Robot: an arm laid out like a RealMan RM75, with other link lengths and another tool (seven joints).
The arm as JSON. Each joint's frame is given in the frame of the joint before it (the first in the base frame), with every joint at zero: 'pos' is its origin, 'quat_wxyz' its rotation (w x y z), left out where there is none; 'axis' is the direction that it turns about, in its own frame. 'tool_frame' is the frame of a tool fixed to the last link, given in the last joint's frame.
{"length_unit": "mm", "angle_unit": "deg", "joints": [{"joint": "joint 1", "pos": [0.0, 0.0, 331.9], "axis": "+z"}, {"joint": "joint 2", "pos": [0.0, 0.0, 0.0], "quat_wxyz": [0.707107, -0.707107, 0.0, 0.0], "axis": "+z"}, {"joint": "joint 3", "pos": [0.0, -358.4, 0.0], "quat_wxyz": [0.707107, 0.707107, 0.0, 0.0], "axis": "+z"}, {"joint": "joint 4", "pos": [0.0, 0.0, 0.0], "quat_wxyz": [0.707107, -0.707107, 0.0, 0.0], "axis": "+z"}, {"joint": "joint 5", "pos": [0.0, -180.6, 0.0], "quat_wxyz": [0.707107, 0.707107, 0.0, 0.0], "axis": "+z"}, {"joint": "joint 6", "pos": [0.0, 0.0, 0.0], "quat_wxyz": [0.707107, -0.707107, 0.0, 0.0], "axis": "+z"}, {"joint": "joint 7", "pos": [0.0, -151.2, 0.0], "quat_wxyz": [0.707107, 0.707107, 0.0, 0.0], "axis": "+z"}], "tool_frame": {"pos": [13.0, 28.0, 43.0], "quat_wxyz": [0.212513, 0.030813, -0.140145, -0.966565]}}
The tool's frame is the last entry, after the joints.
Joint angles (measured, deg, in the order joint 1, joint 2, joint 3, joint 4, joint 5, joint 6, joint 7), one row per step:
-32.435, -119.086, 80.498, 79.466, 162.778, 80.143, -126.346
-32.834, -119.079, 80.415, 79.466, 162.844, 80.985, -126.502
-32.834, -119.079, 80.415, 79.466, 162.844, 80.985, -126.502
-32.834, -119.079, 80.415, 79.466, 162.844, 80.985, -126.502
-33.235, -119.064, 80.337, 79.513, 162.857, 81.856, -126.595
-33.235, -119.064, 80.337, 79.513, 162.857, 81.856, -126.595
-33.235, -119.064, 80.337, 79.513, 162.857, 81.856, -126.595
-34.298, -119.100, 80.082, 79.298, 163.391, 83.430, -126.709
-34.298, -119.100, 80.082, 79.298, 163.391, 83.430, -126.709
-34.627, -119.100, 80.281, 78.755, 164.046, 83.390, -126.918
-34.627, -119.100, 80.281, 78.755, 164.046, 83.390, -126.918
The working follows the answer.
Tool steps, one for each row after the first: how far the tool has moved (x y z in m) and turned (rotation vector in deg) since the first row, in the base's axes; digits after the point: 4 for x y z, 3 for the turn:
0.0015, -0.0003, 0.0001, -0.423, 0.137, 0.325
0.0015, -0.0003, 0.0001, -0.423, 0.137, 0.325
0.0015, -0.0003, 0.0001, -0.423, 0.137, 0.325
0.0032, -0.0006, 0.0002, -0.895, 0.263, 0.576
0.0032, -0.0006, 0.0002, -0.895, 0.263, 0.576
0.0032, -0.0006, 0.0002, -0.895, 0.263, 0.576
0.0065, 0.0004, 0.0006, -1.696, 0.928, 1.004
0.0065, 0.0004, 0.0006, -1.696, 0.928, 1.004
0.0053, 0.0015, 0.0004, -1.727, 1.621, 1.214
0.0053, 0.0015, 0.0004, -1.727, 1.621, 1.214

Tool pose at each row, in the base's axes (x y z in m, rotation vector in deg; rounded; the steps above come from the unrounded poses):
-0.3032, 0.4000, 0.0071, -4.731, -141.136, -9.077
-0.3017, 0.3997, 0.0072, -4.522, -141.041, -8.405
-0.3017, 0.3997, 0.0072, -4.522, -141.041, -8.405
-0.3017, 0.3997, 0.0072, -4.522, -141.041, -8.405
-0.3000, 0.3994, 0.0073, -4.423, -140.960, -7.707
-0.3000, 0.3994, 0.0073, -4.423, -140.960, -7.707
-0.3000, 0.3994, 0.0073, -4.423, -140.960, -7.707
-0.2967, 0.4004, 0.0078, -4.282, -140.365, -6.491
-0.2967, 0.4004, 0.0078, -4.282, -140.365, -6.491
-0.2979, 0.4015, 0.0076, -4.082, -139.675, -6.317
-0.2979, 0.4015, 0.0076, -4.082, -139.675, -6.317

